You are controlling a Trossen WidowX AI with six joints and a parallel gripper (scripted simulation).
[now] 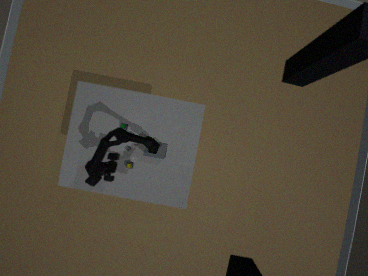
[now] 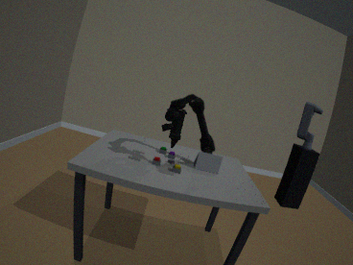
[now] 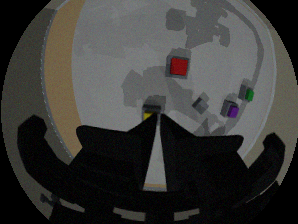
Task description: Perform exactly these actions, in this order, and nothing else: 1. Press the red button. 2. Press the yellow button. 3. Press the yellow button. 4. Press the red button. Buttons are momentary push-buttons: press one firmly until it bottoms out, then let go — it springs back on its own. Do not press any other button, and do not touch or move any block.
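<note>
The red button is 100 mm below my gripper tip, 70 mm ahead of it and 30 mm to the right of it. From my gripper tip the other things lie so: yellow button: 100 mm below, 60 mm behind, 10 mm to the left; green button: 290 mm to the right, 100 mm below, 60 mm ahead.
</note>
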